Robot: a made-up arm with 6 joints. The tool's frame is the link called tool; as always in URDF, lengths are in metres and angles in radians. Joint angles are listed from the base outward. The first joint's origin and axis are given. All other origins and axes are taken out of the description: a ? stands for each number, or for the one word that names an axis. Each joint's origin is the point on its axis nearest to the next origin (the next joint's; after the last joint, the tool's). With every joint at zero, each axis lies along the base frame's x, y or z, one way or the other. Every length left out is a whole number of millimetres.
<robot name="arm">
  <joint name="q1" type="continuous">
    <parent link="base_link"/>
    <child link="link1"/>
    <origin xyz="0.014 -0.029 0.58"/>
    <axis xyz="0 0 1"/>
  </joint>
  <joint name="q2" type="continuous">
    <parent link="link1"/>
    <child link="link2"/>
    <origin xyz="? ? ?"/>
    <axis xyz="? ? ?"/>
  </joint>
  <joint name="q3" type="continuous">
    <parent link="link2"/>
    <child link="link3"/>
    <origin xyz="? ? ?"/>
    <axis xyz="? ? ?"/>
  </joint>
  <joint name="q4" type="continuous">
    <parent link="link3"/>
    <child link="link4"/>
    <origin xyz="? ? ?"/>
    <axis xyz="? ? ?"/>
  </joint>
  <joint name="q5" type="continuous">
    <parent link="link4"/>
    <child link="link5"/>
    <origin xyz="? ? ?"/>
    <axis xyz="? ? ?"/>
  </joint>
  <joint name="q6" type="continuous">
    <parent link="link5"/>
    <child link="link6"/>
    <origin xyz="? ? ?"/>
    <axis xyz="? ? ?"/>
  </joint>
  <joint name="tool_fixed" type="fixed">
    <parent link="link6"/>
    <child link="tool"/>
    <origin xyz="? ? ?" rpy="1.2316 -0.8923 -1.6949"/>
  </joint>
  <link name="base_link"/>
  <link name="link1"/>
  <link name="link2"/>
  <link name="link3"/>
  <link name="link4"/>
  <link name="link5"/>
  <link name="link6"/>
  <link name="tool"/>
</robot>
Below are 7 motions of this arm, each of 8 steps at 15 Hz.
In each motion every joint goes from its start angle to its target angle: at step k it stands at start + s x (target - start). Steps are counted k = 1, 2, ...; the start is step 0. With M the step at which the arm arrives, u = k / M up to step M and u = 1 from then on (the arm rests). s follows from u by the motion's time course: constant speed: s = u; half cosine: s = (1 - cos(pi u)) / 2; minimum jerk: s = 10 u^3 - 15 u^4 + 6 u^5.
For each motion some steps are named. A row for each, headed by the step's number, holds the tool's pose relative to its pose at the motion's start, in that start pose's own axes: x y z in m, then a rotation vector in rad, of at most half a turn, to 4 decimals.
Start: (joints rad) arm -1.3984 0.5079 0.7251 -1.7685 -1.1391 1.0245
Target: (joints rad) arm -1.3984 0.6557 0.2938 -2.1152 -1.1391 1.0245
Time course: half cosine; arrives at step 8
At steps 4, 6, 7, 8:
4: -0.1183 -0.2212 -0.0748 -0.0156 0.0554 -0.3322
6: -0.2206 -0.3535 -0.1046 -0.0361 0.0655 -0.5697
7: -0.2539 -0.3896 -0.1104 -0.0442 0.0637 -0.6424
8: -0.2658 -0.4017 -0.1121 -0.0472 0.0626 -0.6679

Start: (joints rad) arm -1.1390 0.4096 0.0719 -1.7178 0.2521 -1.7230
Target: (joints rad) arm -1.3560 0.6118 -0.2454 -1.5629 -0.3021 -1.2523
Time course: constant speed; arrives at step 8
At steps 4, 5, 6, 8:
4: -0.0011 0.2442 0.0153 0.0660 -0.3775 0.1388
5: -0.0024 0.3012 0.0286 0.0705 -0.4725 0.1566
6: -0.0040 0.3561 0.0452 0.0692 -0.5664 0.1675
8: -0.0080 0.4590 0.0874 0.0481 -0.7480 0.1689

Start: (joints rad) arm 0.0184 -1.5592 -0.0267 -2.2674 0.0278 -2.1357
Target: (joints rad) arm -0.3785 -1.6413 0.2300 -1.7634 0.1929 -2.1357
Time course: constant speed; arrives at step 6
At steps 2, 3, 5, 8:
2: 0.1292 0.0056 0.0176 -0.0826 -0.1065 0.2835
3: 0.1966 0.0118 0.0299 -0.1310 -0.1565 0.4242
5: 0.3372 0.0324 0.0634 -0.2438 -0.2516 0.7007
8: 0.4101 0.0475 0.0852 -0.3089 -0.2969 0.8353

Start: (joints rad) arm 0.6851 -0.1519 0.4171 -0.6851 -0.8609 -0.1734
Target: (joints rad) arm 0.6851 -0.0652 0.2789 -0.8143 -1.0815 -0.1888
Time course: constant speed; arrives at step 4
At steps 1, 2, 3, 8:
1: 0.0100 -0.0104 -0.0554 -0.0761 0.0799 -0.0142
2: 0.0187 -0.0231 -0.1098 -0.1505 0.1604 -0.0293
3: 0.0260 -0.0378 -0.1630 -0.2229 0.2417 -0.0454
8: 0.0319 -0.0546 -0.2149 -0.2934 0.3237 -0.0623

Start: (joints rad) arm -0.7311 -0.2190 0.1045 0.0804 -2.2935 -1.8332
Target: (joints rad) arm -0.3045 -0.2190 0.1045 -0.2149 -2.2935 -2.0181
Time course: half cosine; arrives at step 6
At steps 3, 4, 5, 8:
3: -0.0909 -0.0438 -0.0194 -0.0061 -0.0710 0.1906
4: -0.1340 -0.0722 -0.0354 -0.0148 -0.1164 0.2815
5: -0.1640 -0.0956 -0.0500 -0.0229 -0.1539 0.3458
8: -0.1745 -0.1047 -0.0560 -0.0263 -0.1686 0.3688

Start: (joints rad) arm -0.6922 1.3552 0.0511 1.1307 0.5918 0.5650
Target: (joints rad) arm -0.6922 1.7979 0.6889 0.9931 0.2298 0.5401
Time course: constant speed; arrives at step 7
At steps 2, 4, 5, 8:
2: -0.0891 0.0270 -0.1107 -0.0725 0.0684 0.0214
4: -0.1840 0.0671 -0.2044 -0.1440 0.1375 0.0354
5: -0.2330 0.0917 -0.2443 -0.1792 0.1723 0.0396
8: -0.3332 0.1491 -0.3098 -0.2481 0.2422 0.0429

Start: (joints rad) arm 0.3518 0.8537 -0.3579 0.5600 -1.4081 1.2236
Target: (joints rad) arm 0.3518 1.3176 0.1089 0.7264 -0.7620 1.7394
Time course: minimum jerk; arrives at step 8
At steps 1, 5, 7, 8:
1: 0.0075 -0.0062 -0.0012 -0.0070 -0.0107 0.0053
5: 0.3586 -0.2218 -0.0944 -0.3683 -0.4354 0.2851
7: 0.4909 -0.2688 -0.1481 -0.5231 -0.5647 0.4066
8: 0.4991 -0.2711 -0.1518 -0.5331 -0.5722 0.4143

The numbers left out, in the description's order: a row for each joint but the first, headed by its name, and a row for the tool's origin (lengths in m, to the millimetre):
q2: xyz 0.029 0.027 0, axis 0 1 0
q3: xyz 0.029 0 1.297, axis 0 -1 0
q4: xyz 0.706 0 0.021, axis -1 0 0
q5: xyz 0 -0.242 0.023, axis 0 -1 0
q6: xyz -0.035 0 0.004, axis -1 0 0
tool: xyz 0 -0.03 -0.029

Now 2 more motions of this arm.
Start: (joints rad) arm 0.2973 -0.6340 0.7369 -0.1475 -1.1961 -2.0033
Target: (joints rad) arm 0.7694 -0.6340 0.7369 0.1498 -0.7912 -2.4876
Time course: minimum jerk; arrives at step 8
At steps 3, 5, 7, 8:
3: 0.0283 0.0678 0.0267 -0.0160 0.1632 -0.0651
5: 0.0769 0.1863 0.0518 -0.0772 0.4347 -0.1771
7: 0.1058 0.2574 0.0553 -0.1323 0.5919 -0.2445
8: 0.1076 0.2619 0.0552 -0.1362 0.6016 -0.2487

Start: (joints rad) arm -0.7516 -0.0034 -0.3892 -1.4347 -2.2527 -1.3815
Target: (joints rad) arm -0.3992 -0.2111 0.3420 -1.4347 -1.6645 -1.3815
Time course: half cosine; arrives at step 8
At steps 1, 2, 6, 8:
1: -0.0210 -0.0069 -0.0087 0.0276 -0.0254 0.0146
2: -0.0793 -0.0281 -0.0385 0.1032 -0.0961 0.0626
6: -0.3482 -0.2291 -0.3782 0.4607 -0.4643 0.5818
8: -0.3685 -0.2865 -0.4674 0.4988 -0.5116 0.7267

